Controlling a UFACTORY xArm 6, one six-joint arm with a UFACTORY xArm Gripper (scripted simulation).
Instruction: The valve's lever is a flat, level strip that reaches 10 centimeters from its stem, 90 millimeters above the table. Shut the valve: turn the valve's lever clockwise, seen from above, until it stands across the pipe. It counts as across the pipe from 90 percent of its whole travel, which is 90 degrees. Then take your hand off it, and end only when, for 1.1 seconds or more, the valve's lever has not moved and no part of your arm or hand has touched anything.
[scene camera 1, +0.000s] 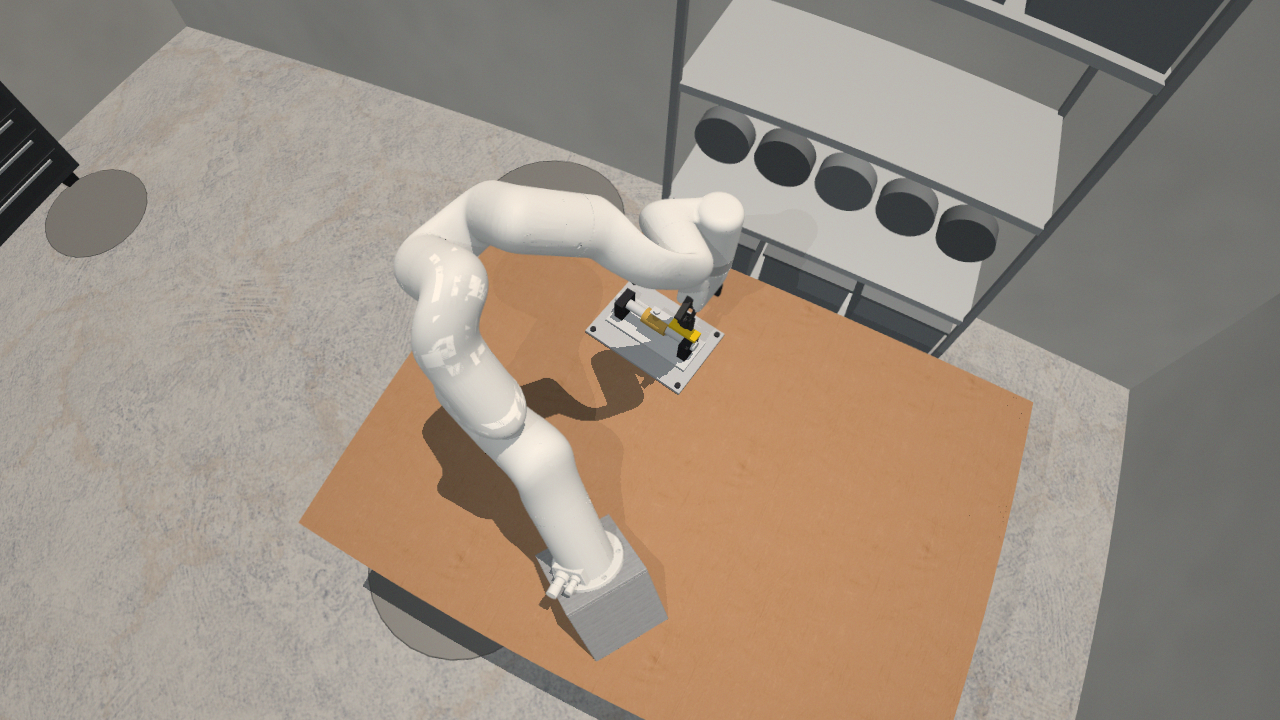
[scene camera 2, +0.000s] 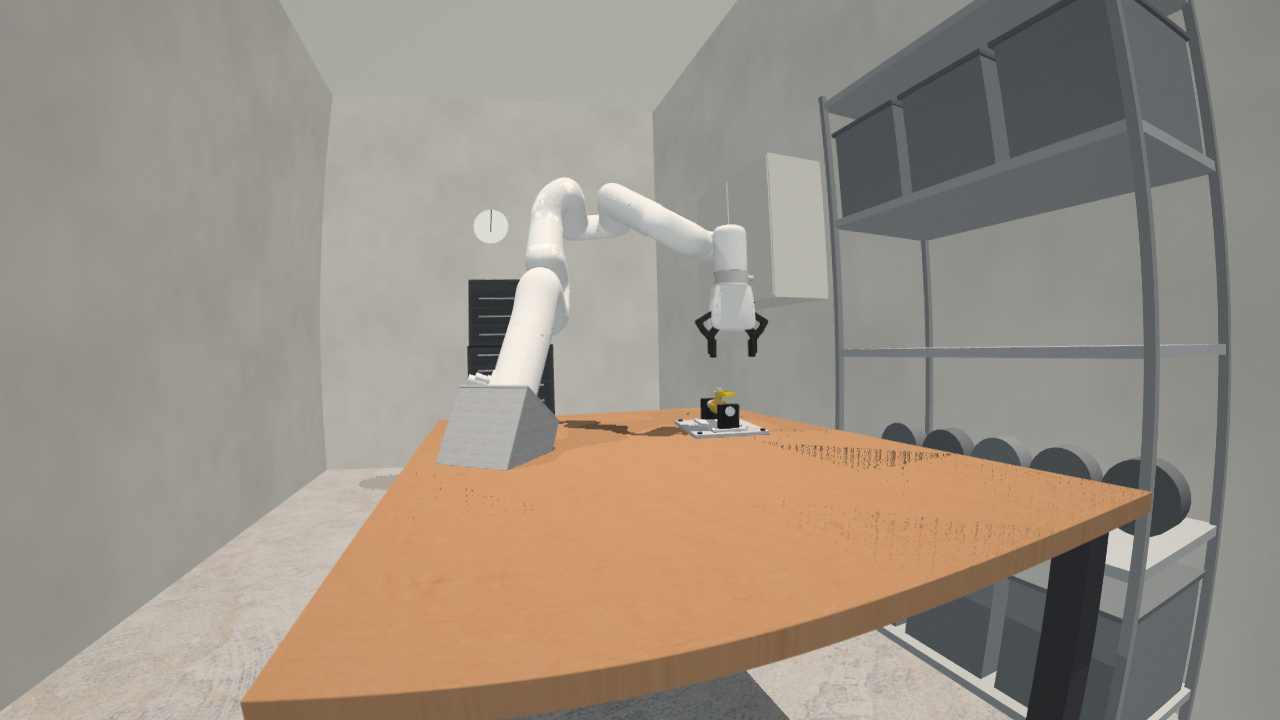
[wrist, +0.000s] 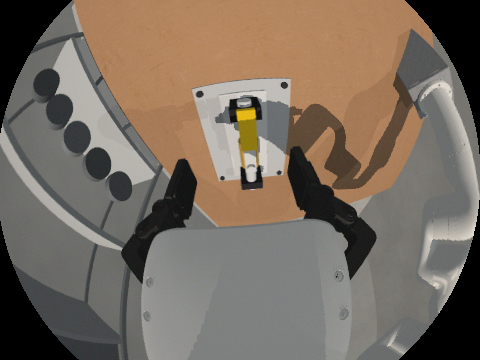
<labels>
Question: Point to a valve lever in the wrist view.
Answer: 246, 117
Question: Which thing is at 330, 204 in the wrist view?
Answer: The gripper.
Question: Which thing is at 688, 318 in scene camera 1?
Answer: The gripper.
</labels>
